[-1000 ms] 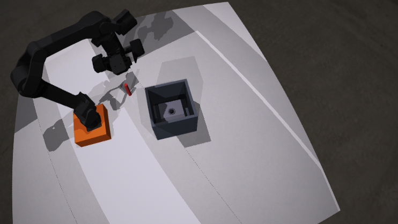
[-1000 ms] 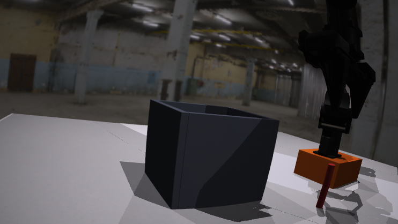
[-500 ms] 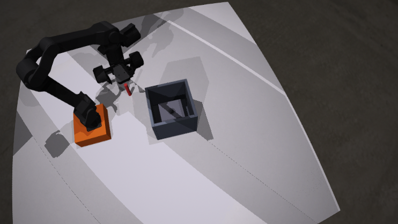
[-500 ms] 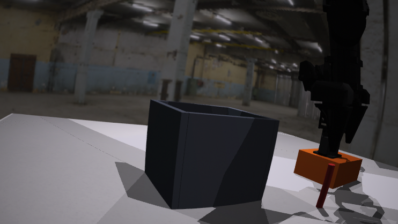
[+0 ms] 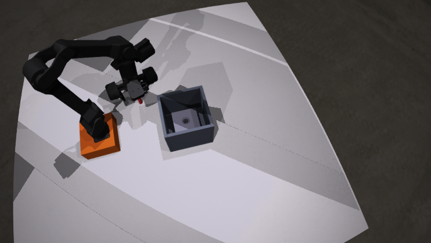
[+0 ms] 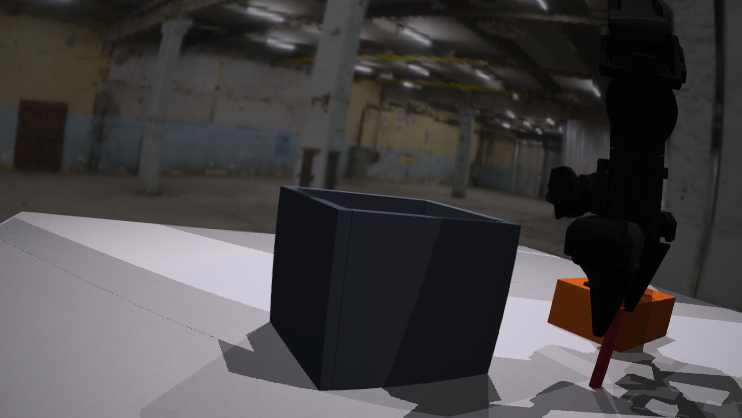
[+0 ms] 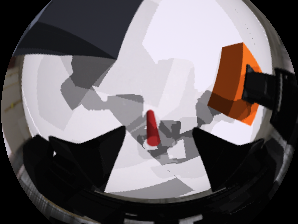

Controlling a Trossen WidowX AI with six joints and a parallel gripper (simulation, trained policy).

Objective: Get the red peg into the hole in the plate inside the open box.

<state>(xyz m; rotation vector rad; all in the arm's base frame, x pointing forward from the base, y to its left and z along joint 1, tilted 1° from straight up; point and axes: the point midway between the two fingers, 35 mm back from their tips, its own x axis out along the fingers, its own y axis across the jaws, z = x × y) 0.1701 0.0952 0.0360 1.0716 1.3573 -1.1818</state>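
Right now the red peg is 20 mm below my gripper tip and 10 mm ahead of it. The rest, counted from my gripper tip: grey plate 180 mm to the right, 140 mm ahead, 20 mm below.
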